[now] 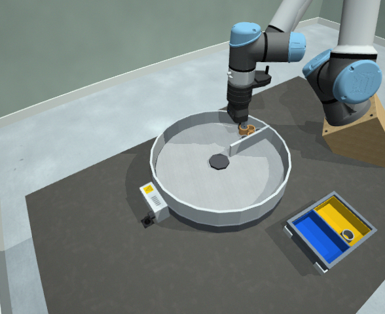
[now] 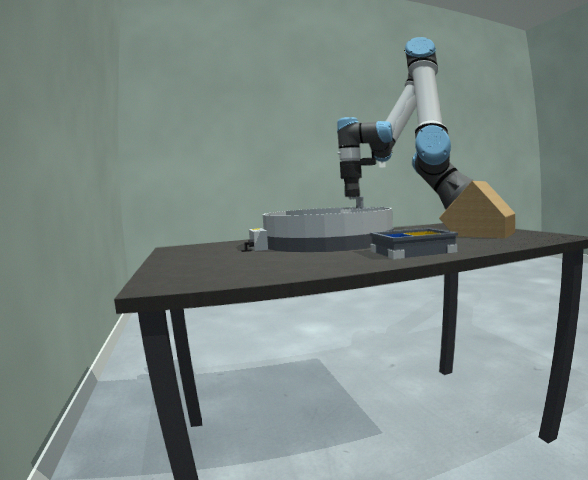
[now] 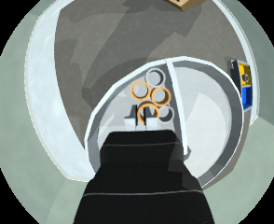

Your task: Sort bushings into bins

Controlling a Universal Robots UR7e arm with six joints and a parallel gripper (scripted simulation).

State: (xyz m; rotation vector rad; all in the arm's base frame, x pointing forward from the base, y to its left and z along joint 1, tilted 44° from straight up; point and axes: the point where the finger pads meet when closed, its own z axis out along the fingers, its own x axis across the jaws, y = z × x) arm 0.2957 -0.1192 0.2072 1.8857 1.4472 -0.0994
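Right now my hand is 40 cm to the right of the bin, 9 cm short of it and 7 cm above it. Also, from my hand: turntable: 15 cm ahead, 4 cm to the left, 4 cm below.
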